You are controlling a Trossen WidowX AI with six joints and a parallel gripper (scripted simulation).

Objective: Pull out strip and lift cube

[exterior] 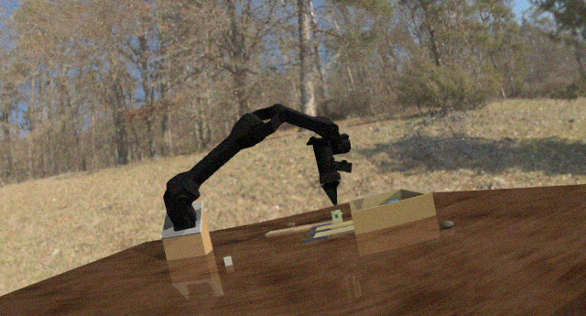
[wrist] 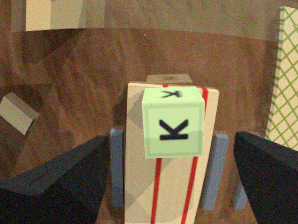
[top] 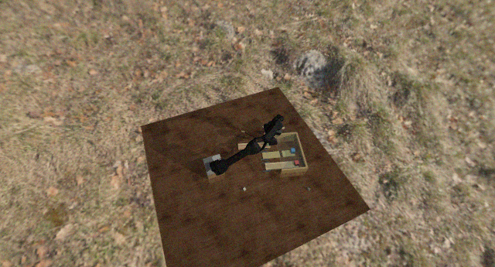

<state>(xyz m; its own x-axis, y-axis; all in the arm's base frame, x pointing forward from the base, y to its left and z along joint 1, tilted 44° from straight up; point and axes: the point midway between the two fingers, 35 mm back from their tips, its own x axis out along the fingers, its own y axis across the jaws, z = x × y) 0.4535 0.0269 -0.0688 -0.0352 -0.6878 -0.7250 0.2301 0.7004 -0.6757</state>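
My gripper tip is now 40 mm above the green labelled cube. From my gripper tip the other things lie so: green-patterned strip (90 mm to the right, 50 mm below, 30 mm behind); pebble (440 mm to the right, 80 mm ahead, 50 mm below); white block (320 mm behind, 270 mm to the right, 50 mm below).
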